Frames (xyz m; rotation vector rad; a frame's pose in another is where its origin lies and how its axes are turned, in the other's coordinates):
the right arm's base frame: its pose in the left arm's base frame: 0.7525 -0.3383 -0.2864 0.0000 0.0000 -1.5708
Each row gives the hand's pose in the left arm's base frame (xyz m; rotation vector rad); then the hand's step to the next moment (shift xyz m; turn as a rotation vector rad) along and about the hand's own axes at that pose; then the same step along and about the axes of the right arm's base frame.
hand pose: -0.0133 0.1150 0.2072 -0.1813 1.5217 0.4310
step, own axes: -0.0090 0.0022 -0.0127 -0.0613 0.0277 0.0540
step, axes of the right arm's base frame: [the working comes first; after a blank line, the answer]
step, axes of the left arm's base frame: -0.0125 -0.0042 0.0085 0.0398 0.0359 0.0676

0.0042 -0.0125 0.0085 -0.0359 0.0398 0.0676
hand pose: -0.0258 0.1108 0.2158 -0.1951 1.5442 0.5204
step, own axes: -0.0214 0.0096 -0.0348 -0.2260 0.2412 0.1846
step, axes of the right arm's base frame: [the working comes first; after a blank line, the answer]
step, axes of the left arm's base frame: -0.0343 -0.0110 0.0216 0.0731 0.2480 0.2765

0.0110 -0.0343 0.0216 -0.2480 0.0731 0.2765
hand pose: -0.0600 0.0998 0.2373 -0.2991 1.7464 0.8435
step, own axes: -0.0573 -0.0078 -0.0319 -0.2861 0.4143 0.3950
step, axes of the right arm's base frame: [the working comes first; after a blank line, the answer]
step, axes of the left arm's base frame: 0.0012 -0.0389 0.0533 0.1469 0.4996 0.3719

0.0389 0.0012 0.0533 -0.4996 0.1469 0.3719
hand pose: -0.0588 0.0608 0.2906 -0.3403 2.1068 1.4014
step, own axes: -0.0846 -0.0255 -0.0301 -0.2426 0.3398 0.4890
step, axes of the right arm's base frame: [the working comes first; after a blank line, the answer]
step, axes of the left arm's base frame: 0.0708 -0.0465 0.0392 0.1804 0.5581 0.2636

0.0465 0.0708 0.0392 -0.5581 0.1804 0.2636
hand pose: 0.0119 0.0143 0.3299 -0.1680 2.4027 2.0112
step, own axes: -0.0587 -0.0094 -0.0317 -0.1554 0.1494 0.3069
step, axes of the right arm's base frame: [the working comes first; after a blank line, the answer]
step, axes of the left arm's base frame: 0.0612 -0.0281 0.0006 0.1217 0.3395 0.1030

0.0281 0.0612 0.0006 -0.3395 0.1217 0.1030
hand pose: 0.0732 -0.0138 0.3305 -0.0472 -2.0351 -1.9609
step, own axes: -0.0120 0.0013 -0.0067 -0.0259 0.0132 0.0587
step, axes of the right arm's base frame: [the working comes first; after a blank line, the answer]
step, axes of the left arm's base frame: 0.0131 -0.0042 -0.0016 0.0160 0.0633 0.0057

0.0042 0.0131 -0.0016 -0.0633 0.0160 0.0057
